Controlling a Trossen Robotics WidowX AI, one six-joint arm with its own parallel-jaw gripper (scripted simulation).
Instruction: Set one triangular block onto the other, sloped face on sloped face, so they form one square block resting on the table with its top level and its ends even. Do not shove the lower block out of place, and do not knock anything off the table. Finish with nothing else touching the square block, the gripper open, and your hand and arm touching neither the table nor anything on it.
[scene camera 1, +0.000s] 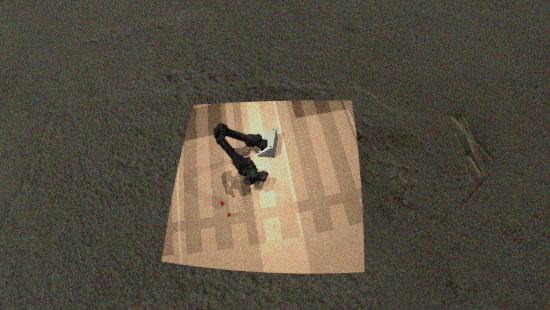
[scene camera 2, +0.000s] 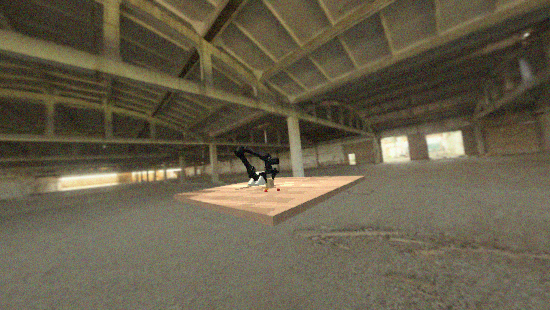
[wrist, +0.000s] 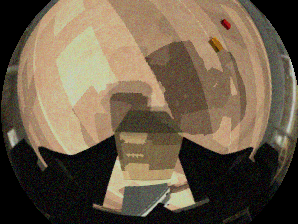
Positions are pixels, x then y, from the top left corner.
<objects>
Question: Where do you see a tan triangular block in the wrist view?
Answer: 148, 143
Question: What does my gripper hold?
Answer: Nothing.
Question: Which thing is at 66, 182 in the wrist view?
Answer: My gripper.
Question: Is my gripper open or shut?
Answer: Open.
</objects>
